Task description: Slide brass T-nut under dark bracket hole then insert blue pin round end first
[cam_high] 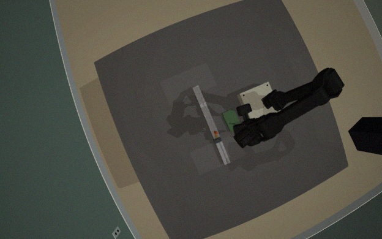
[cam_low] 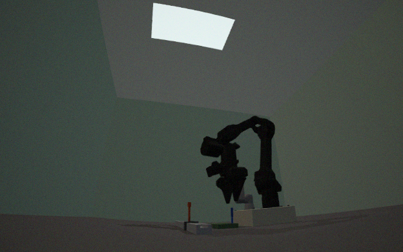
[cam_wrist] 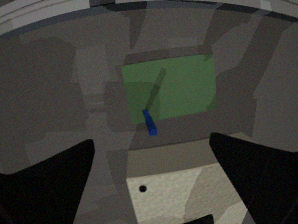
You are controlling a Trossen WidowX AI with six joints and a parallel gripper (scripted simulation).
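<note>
Now: gripper tip 6 cm above the blue pin. The rest, counted from my gripper tip: brass T-nut (14 cm ahead, 4 cm below, 2 cm to the right); then green tray (8 cm below, 2 cm to the right, 1 cm ahead).
</note>
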